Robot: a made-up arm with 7 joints. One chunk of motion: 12 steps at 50 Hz.
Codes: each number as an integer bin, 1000 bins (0 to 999) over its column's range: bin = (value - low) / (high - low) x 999, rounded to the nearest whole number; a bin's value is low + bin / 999 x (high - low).
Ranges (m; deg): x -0.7..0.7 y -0.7..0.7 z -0.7..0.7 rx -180..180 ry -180..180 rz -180..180
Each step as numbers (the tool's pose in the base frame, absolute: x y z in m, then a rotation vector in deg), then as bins.
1 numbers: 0.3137 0.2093 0.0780 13.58 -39.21 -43.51
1 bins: 723 649 555 537 391 379
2 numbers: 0.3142 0.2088 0.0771 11.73 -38.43 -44.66
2 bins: 724 648 555 532 393 376
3 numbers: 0.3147 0.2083 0.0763 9.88 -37.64 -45.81
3 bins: 724 648 554 527 395 372
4 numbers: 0.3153 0.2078 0.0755 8.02 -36.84 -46.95
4 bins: 724 648 553 522 397 369
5 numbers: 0.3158 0.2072 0.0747 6.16 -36.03 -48.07
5 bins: 725 647 553 517 400 366
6 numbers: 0.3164 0.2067 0.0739 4.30 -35.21 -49.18
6 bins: 725 647 552 511 402 363
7 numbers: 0.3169 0.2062 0.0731 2.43 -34.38 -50.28
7 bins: 726 647 552 506 404 360
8 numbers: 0.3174 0.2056 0.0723 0.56 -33.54 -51.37
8 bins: 726 646 551 501 406 357
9 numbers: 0.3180 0.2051 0.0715 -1.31 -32.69 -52.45
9 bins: 726 646 551 496 409 354
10 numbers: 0.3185 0.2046 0.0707 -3.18 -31.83 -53.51
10 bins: 727 645 550 491 411 351
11 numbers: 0.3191 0.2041 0.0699 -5.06 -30.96 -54.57
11 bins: 727 645 549 485 414 348
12 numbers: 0.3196 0.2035 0.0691 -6.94 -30.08 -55.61
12 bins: 728 645 549 480 416 345
